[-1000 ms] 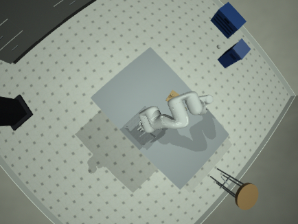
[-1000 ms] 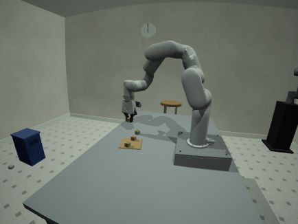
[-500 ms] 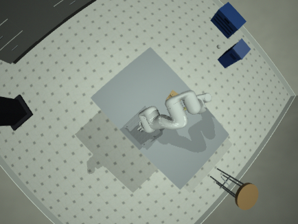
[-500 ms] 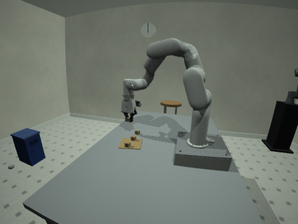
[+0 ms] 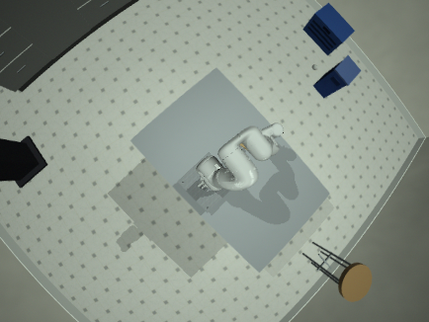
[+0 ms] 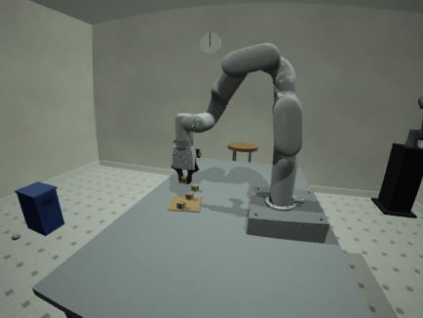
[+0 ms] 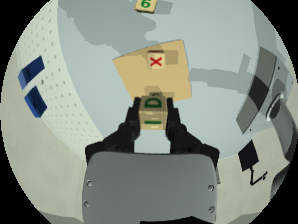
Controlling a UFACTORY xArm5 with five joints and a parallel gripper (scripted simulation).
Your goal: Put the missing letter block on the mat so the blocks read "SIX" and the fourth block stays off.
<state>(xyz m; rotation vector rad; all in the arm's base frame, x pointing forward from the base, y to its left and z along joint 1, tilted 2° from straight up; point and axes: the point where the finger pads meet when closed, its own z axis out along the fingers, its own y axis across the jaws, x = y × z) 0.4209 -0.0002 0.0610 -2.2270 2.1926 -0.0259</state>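
Right now the tan mat is 10 mm to the left of my hand and 120 mm below it.
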